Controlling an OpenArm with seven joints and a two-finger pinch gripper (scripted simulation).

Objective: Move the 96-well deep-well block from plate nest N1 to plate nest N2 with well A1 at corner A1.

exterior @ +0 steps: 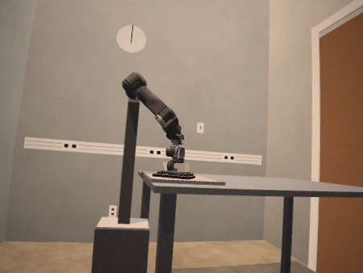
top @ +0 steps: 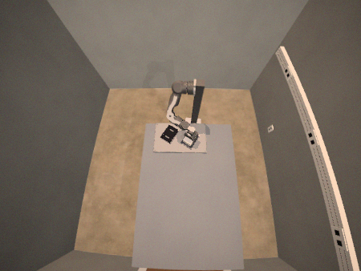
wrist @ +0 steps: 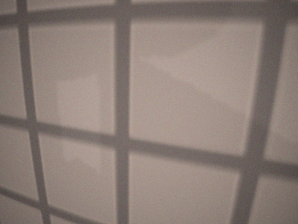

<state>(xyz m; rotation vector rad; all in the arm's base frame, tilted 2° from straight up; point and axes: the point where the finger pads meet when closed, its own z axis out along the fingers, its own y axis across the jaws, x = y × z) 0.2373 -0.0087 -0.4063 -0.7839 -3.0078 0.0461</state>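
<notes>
Now: hand 120 mm to the left of the A1 mark, 80 mm past it and 10 mm above it. From my hand the other things lie so: white 96-well deep-well block: 20 mm above; plate nest: 200 mm to the right, 30 mm behind, 20 mm below.
</notes>
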